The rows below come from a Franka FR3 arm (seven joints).
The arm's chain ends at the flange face. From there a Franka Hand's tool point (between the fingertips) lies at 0.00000 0.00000 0.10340 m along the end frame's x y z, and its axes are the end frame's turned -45 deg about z.
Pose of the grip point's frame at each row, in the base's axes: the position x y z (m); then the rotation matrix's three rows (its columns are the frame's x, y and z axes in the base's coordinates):
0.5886 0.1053 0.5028; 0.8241 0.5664 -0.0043; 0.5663 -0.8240 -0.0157; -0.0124 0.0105 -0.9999
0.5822 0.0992 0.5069; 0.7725 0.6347 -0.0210; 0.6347 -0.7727 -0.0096; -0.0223 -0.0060 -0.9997
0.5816 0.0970 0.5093; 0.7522 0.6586 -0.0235; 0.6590 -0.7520 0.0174; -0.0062 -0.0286 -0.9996
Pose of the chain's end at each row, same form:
0.5890 0.1069 0.6062; 0.9832 -0.1822 -0.0043; -0.1822 -0.9831 -0.0157; -0.0013 0.0162 -0.9999
0.5844 0.1002 0.6103; 0.9950 -0.0974 -0.0210; -0.0976 -0.9952 -0.0096; -0.0200 0.0115 -0.9997
0.5840 0.0952 0.6127; 0.9976 -0.0662 -0.0235; -0.0658 -0.9977 0.0174; -0.0246 -0.0158 -0.9996

